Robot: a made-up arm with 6 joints.
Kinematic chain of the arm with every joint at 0, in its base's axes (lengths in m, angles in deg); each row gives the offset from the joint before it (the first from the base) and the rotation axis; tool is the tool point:
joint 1: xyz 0 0 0.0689 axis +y
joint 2: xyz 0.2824 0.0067 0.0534 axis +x
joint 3: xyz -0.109 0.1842 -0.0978 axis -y
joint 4: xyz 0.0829 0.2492 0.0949 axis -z
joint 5: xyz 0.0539 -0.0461 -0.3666 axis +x
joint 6: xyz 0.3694 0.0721 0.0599 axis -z
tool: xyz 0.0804 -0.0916 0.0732
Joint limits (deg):
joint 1: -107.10..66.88
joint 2: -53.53..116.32
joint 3: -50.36..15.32
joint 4: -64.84..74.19
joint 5: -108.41..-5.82
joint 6: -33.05..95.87
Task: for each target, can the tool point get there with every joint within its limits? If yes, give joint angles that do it. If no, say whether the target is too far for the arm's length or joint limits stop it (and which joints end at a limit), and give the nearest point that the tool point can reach.
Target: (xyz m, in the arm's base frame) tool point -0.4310 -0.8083 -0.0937
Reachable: no: joint limits stop it (at a limit: joint 1, joint 2, joint 3, joint 5, joint 6) | nearest point -0.2635 -0.5123 -0.2499 | short by 0.374 m
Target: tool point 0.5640 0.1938 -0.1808
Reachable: yes | joints -10.90 -4.92 -21.23 36.05 -49.05 55.27
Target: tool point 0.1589 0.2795 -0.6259
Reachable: yes | joints 44.23 3.45 -16.86 34.05 -86.56 23.98
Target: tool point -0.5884 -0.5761 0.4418
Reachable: no: joint limits stop it (at a limit: joint 2, joint 3) | nearest point -0.8006 -0.2050 0.5763 | short by 0.448 m
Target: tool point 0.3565 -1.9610 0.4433
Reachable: no: too far | nearest point 0.3368 -0.5131 0.3979 | short by 1.449 m
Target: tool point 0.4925 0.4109 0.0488
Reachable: yes | joints -4.80 41.66 -19.69 29.89 -21.21 70.24
